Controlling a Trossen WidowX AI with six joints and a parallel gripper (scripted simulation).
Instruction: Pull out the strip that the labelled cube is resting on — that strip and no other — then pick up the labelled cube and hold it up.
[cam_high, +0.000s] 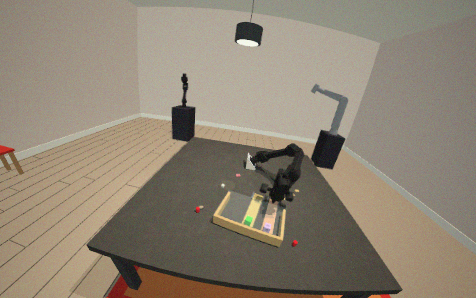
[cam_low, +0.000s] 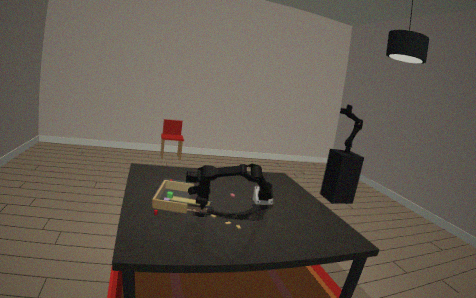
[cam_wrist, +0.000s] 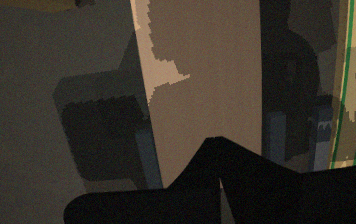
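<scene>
Right now the green-striped strip is 11 cm to the right of my gripper tip and 7 cm ahead of it. The rest, counted from my gripper tip: pink piece (24 cm to the right, 23 cm behind).
</scene>
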